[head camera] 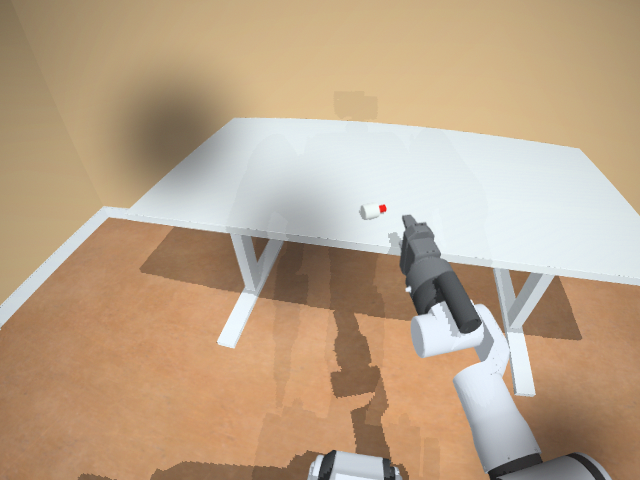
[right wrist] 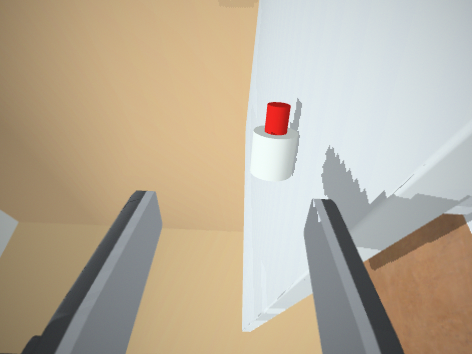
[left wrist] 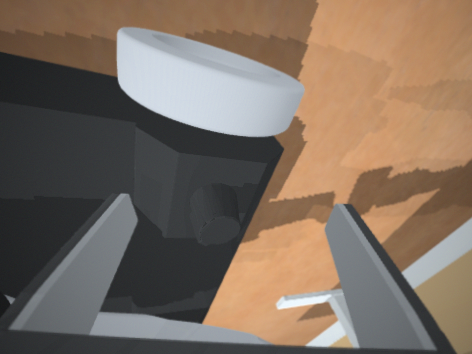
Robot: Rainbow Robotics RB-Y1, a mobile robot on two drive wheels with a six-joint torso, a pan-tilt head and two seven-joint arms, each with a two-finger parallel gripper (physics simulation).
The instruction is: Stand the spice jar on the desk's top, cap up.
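Frame: origin at the robot's base, x back, y right, z up, level; millimetres.
Where they show: left gripper, fingertip midpoint: (left wrist: 231,211); right gripper, fingertip midpoint: (head camera: 404,229) (right wrist: 233,211).
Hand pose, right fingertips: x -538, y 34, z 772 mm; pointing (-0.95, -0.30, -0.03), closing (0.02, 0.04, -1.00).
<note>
After its pixels a point has its place.
The spice jar (head camera: 370,211) @(x -621, y -44, z 750 mm) (right wrist: 274,154) @(x -624, y -32, z 741 mm), white with a red cap, lies on its side on the white desk (head camera: 516,206) @(x -756, y 363, z 721 mm) (right wrist: 390,75) @(x -572, y 77, z 721 mm). In the head camera its cap points right, toward the right gripper. My right gripper (head camera: 407,219) @(x -538, y 34, z 772 mm) (right wrist: 233,211) @(x -538, y 34, z 772 mm) is open and empty, over the desk's near edge, a short way right of and nearer than the jar; the jar is beyond its fingertips in the right wrist view. My left gripper (left wrist: 231,211) @(x 18, y -241, z 288 mm) is open, with nothing between its fingers; it is away from the desk top, beside the robot's dark base.
In the left wrist view a white wheel (left wrist: 210,95) and the black base body (left wrist: 60,150) @(x 135, y -189, z 169 mm) are close to the left fingers. The desk's legs (head camera: 248,289) (head camera: 519,356) stand on the brown floor (head camera: 129,361) @(x -406, y -1020, z 1 mm). A tan wall (head camera: 439,62) @(x -1339, y 170, z 978 mm) is behind the desk.
</note>
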